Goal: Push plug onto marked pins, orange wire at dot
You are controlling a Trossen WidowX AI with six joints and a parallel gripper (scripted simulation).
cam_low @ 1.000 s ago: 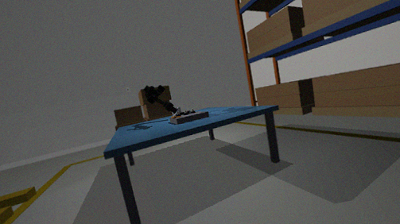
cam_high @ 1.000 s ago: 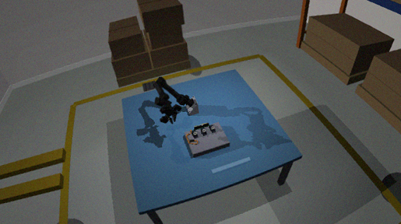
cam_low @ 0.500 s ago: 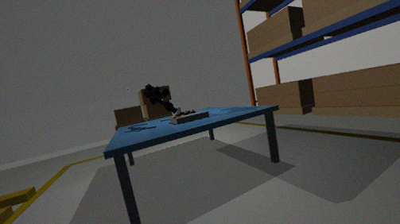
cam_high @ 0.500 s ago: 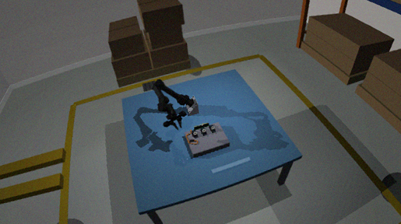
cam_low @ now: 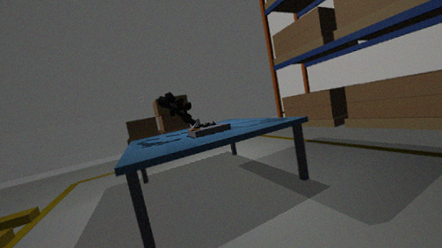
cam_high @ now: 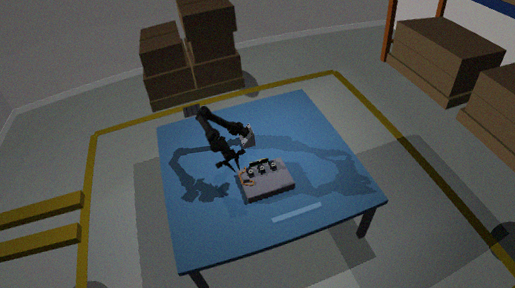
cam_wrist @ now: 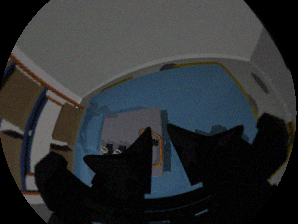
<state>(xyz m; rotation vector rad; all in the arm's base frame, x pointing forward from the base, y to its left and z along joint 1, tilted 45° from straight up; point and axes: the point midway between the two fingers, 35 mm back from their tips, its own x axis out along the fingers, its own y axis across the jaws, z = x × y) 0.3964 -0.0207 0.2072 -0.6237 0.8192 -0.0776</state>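
The servo lies 160 mm to the left of my gripper tip, 130 mm below it and 80 mm behind it. The rest, counted from my gripper tip: grey printed holder (160 mm to the left, 150 mm below, 30 mm ahead).
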